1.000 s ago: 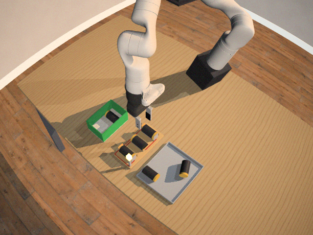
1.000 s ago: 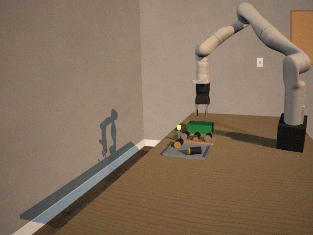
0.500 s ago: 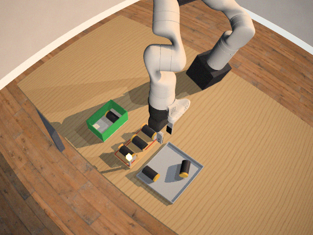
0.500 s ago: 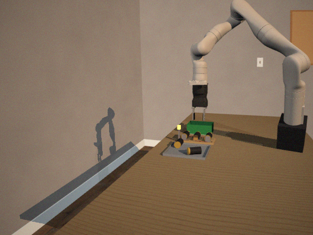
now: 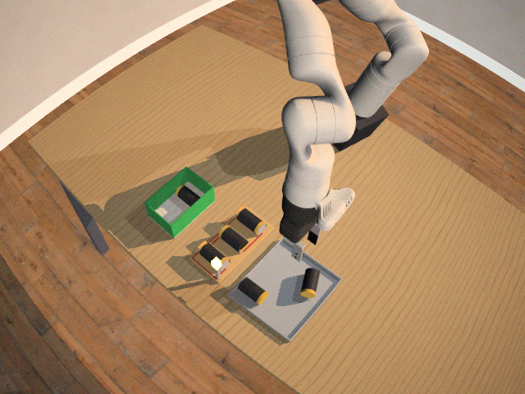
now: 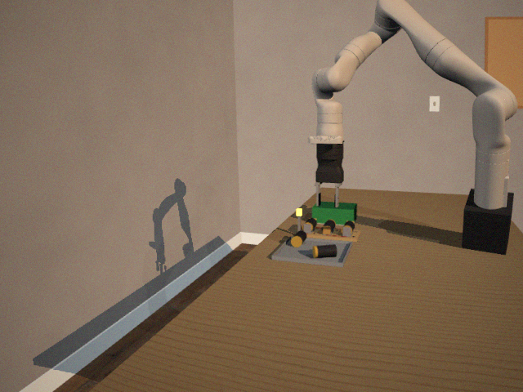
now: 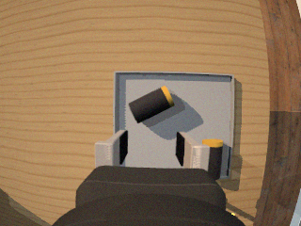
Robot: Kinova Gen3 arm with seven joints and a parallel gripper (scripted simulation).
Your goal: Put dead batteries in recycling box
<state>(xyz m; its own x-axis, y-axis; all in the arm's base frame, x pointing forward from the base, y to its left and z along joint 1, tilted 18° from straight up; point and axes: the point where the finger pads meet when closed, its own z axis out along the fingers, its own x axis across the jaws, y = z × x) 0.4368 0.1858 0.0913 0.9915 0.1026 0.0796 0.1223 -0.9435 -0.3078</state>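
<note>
My hand is 160 mm above the grey tray and 40 mm short of it. Also, from my hand: green recycling box 330 mm to the right, 140 mm below, 90 mm ahead.
</note>
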